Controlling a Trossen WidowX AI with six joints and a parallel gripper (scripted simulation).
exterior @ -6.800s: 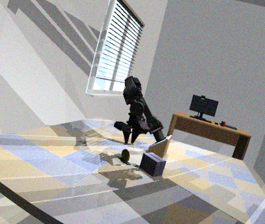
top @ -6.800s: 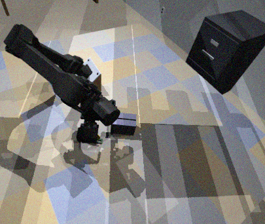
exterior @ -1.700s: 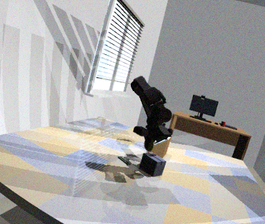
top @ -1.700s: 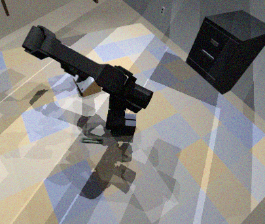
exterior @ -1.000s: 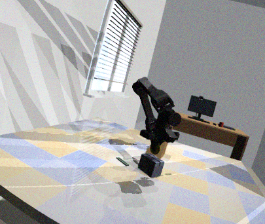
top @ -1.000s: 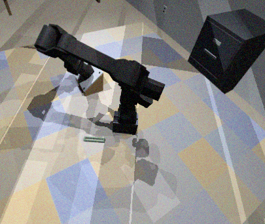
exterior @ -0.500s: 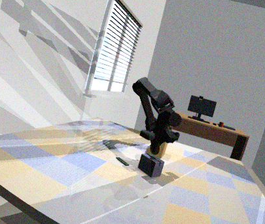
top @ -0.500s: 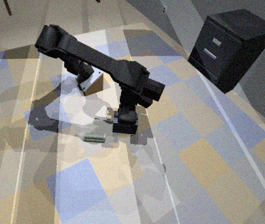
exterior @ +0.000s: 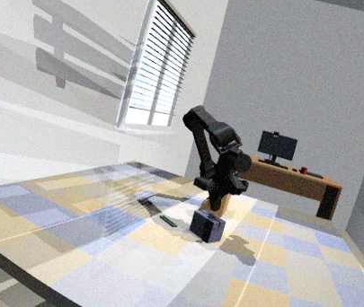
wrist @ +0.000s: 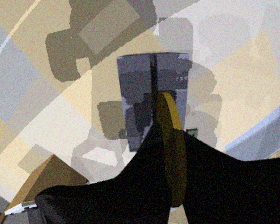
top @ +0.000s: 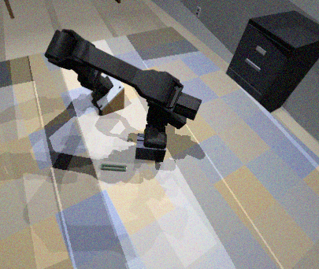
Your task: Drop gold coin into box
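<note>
The gold coin lies 20 mm above my gripper tip.
</note>
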